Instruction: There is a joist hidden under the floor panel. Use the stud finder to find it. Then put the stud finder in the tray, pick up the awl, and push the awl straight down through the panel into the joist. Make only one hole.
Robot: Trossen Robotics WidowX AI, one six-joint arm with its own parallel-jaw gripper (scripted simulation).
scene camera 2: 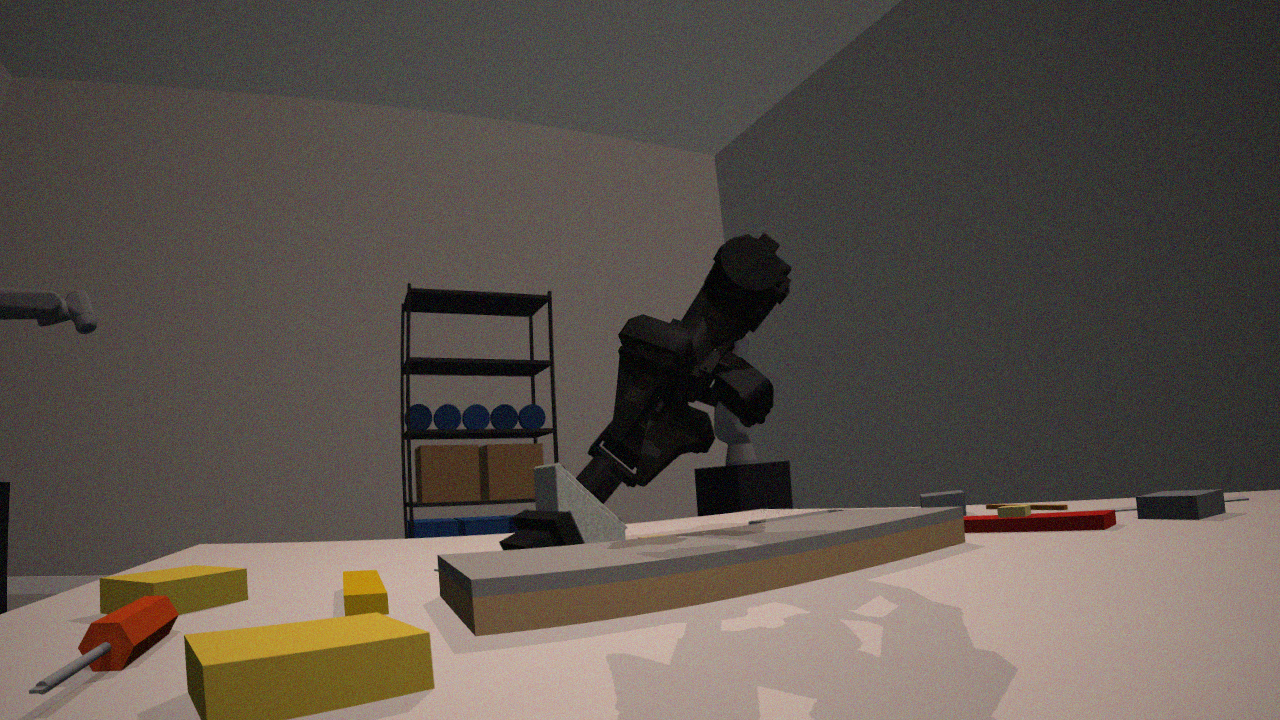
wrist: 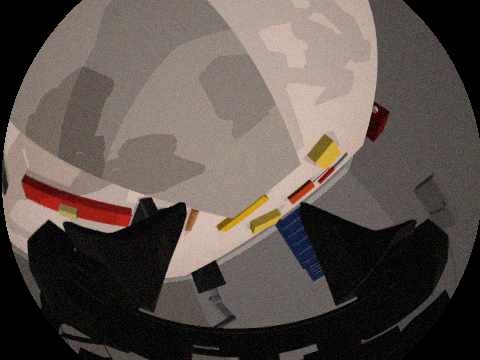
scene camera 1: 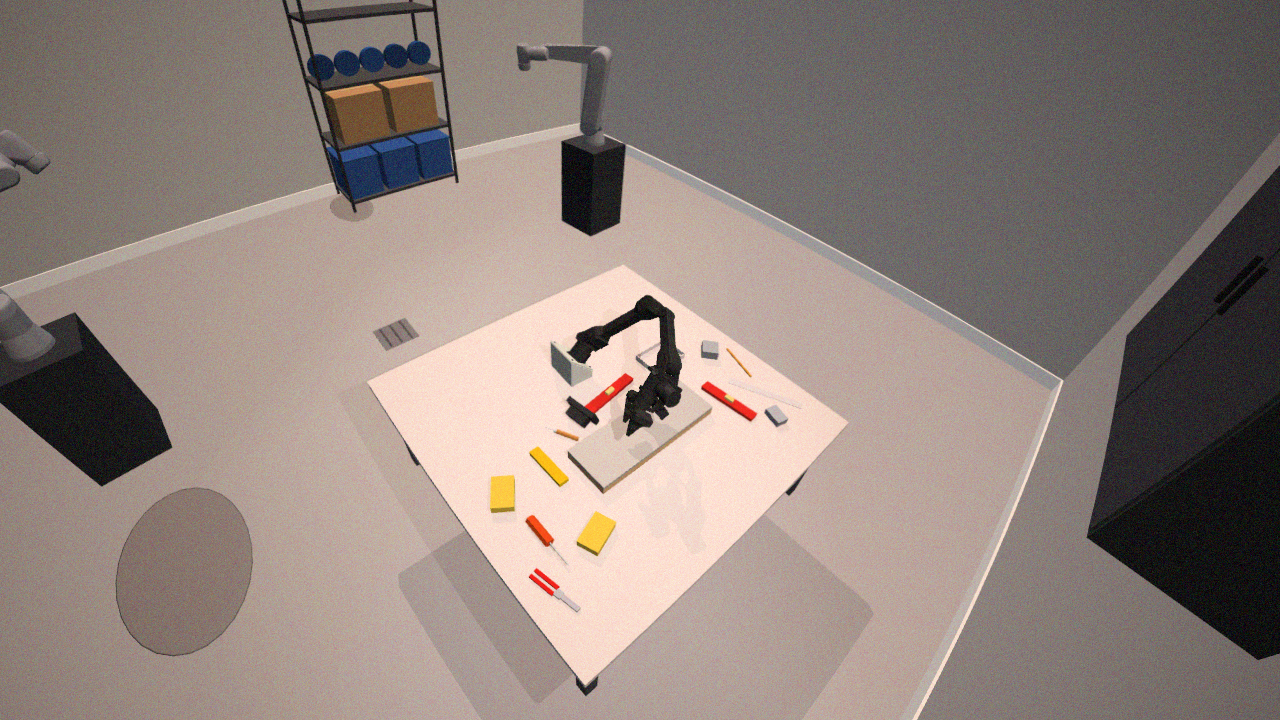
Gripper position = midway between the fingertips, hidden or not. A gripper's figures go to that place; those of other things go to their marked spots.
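Labels:
The stud finder (scene camera 2: 537, 529) is there at 740 mm from the lens. My gripper (scene camera 2: 628, 464), at 580 mm from the lens, is nearer to the lens than the stud finder.

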